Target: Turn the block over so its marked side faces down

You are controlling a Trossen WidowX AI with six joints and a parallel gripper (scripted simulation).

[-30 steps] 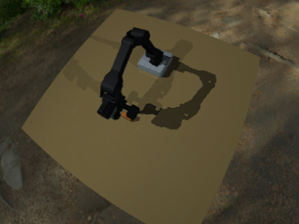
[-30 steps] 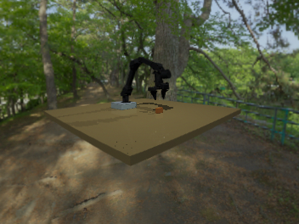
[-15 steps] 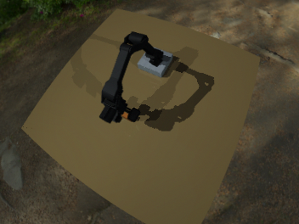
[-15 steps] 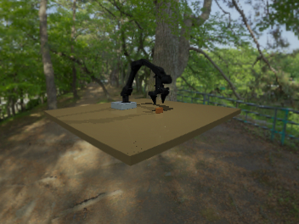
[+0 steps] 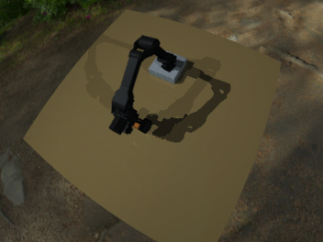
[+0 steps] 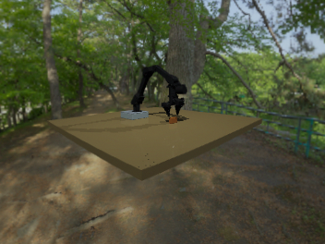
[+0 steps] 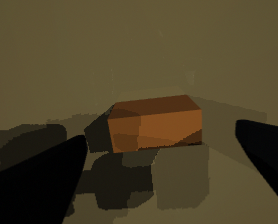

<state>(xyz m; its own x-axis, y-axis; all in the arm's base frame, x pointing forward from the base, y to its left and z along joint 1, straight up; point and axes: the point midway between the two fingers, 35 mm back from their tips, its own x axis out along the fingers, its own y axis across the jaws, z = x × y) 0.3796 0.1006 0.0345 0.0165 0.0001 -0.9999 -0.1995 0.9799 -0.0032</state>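
Now: the orange block 1 cm behind my gripper tip and 3 cm below it.
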